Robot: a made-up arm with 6 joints.
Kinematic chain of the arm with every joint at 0, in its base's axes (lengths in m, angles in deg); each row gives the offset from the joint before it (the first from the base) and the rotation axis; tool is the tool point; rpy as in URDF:
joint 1: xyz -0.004 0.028 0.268 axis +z
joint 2: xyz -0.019 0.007 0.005 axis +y
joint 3: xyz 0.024 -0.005 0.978 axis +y
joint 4: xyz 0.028 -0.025 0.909 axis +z
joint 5: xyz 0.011 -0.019 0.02 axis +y
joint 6: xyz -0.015 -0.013 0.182 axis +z
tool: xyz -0.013 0.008 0.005 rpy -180 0 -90
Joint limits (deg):
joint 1: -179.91..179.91
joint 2: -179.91..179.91
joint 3: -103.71..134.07
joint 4: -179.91..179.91
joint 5: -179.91..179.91
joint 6: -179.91..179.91
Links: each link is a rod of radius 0.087 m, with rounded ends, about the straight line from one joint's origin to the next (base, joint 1, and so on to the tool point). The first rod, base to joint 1, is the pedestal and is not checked.
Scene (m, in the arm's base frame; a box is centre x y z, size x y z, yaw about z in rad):
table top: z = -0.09
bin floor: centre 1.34 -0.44 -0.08 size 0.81 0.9 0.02 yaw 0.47
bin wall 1: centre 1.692 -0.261 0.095 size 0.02 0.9 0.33 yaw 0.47
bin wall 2: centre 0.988 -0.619 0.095 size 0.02 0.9 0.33 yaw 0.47
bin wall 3: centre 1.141 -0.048 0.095 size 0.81 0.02 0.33 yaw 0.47
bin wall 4: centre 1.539 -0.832 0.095 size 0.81 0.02 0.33 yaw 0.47
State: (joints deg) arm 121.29 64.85 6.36 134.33 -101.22 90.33
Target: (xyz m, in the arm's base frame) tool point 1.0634 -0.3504 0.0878
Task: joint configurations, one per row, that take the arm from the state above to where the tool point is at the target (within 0.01 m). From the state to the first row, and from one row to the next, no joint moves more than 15 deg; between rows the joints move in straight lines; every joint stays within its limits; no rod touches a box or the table.
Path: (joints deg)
1: 107.81 61.55 14.93 133.69 -102.22 90.23
2: 94.32 58.25 23.49 133.05 -103.22 90.13
3: 80.84 54.95 32.06 132.40 -104.22 90.04
4: 67.35 51.65 40.62 131.76 -105.22 89.94
5: 53.87 48.34 49.19 131.12 -106.22 89.84
6: 40.38 45.04 57.75 130.48 -107.22 89.74
7: 26.90 41.74 66.32 129.84 -108.22 89.64
8: 13.41 38.44 74.88 129.19 -109.22 89.55
9: -0.07 35.14 83.45 128.55 -110.22 89.45
10: -13.56 31.84 92.01 127.91 -111.22 89.35
11: -13.47 41.41 92.45 128.05 -109.50 89.48
12: -13.39 50.99 92.89 128.18 -107.78 89.62

